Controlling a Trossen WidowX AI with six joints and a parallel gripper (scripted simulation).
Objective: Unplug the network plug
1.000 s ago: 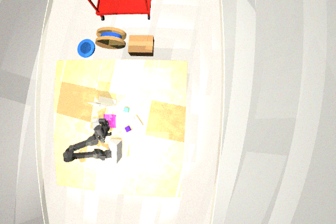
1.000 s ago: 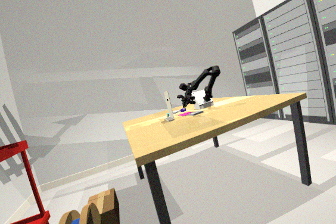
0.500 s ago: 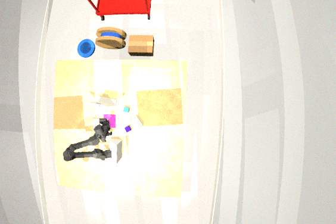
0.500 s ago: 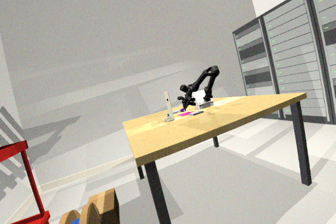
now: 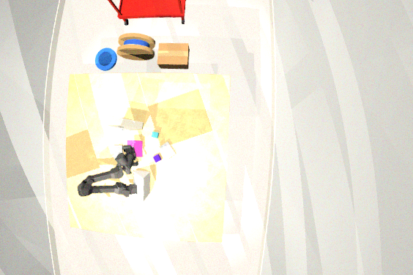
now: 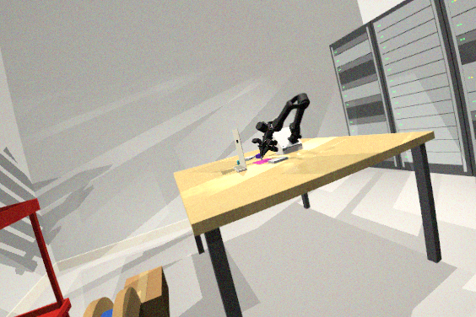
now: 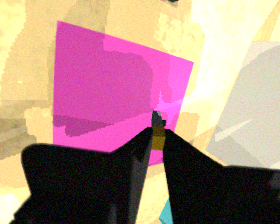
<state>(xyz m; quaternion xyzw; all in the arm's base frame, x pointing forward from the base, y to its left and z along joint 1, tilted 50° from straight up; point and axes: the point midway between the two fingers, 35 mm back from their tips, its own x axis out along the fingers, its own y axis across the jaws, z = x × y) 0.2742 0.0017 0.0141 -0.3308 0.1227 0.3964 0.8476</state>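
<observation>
Right now the magenta marked square is 1 cm behind my gripper tip and 3 cm below it. From my gripper tip the other things lie so: upright panel (16 cm ahead, 2 cm to the left, 8 cm above); network plug (right at my gripper tip); cyan block (9 cm ahead, 17 cm to the right, 2 cm below).
</observation>
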